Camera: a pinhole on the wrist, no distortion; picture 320 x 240 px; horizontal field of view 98.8 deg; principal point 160.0 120.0 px. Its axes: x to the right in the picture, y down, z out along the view. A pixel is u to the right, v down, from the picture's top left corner.
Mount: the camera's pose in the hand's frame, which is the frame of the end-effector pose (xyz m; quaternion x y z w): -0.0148 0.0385 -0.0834 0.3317 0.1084 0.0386 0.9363
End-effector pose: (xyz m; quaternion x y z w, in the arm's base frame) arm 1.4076 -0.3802 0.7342 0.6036 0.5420 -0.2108 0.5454
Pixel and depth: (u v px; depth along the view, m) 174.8 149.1 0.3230
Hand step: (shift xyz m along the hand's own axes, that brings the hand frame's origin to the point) 0.0930 -0.1012 0.1979
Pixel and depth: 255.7 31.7 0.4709
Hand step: 0.4129 -0.4383 0.0236
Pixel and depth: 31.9 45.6 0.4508
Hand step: -0.3216 -0.4885 0.1783
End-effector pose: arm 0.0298 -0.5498 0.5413 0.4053 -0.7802 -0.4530 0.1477
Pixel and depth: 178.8 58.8 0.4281
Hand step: 0.1403 -0.3638 0.1097
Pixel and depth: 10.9 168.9 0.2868
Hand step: -0.2528 -0.1028 0.2532
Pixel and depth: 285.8 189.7 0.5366
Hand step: 0.5870 -0.0075 0.4069
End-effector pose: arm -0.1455 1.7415 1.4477 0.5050 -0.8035 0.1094 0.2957
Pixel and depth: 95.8 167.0 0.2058
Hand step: -0.0616 -0.0467 0.1338
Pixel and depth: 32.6 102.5 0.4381
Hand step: -0.3108 -0.3321 0.2850
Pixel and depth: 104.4 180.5 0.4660
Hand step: -0.0923 -0.1146 0.4320
